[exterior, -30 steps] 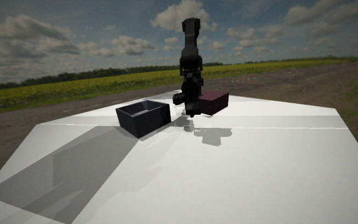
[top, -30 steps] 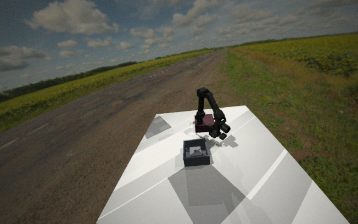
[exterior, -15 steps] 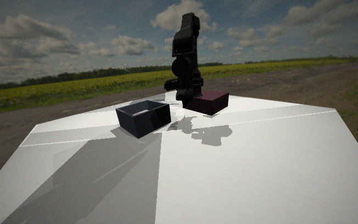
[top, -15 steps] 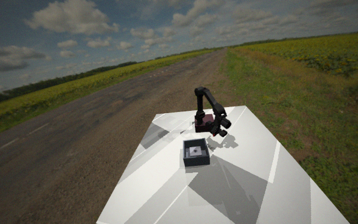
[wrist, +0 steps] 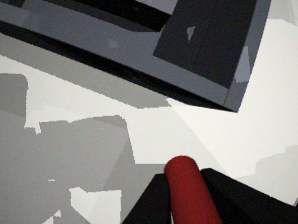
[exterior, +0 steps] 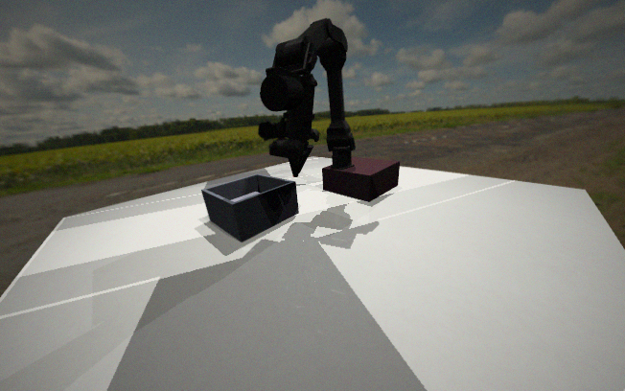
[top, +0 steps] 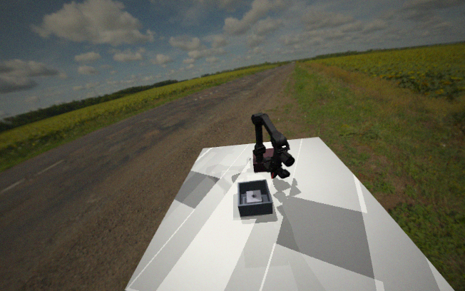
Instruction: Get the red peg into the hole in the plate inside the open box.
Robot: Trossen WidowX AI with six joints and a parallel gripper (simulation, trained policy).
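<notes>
Now: gripper tip 110 mm to the left of the grey plate, 100 mm short of it and 80 mm above it. The rest, counted from my gripper tip: red peg 30 mm above, 10 mm to the left; dark box 110 mm to the right, 100 mm below, 100 mm ahead.
</notes>
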